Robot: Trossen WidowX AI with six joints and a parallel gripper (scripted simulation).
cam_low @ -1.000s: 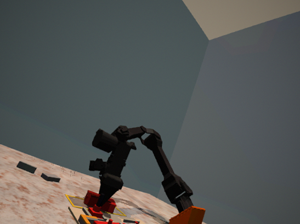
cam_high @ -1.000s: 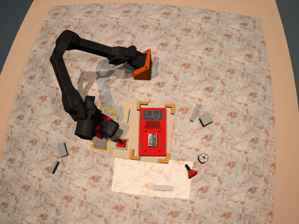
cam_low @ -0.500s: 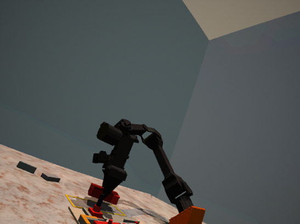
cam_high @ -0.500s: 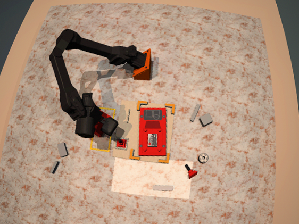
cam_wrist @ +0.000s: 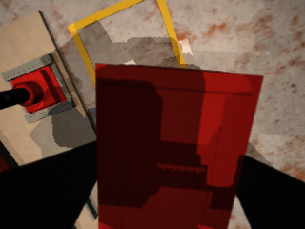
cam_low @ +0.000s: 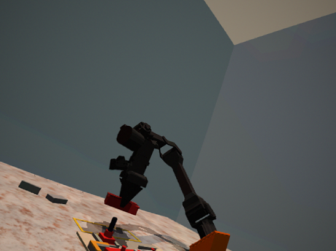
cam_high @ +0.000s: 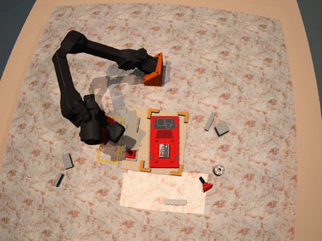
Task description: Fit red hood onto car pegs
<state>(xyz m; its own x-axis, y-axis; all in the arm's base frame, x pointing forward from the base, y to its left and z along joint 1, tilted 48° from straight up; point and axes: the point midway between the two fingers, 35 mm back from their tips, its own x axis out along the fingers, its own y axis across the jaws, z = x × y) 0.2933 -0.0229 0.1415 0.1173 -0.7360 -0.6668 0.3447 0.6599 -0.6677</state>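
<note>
The grey engine block is 230 mm to the left of my gripper tip, 50 mm below it and 30 mm ahead of it. The rest, counted from my gripper tip: red hood 10 mm above.
</note>
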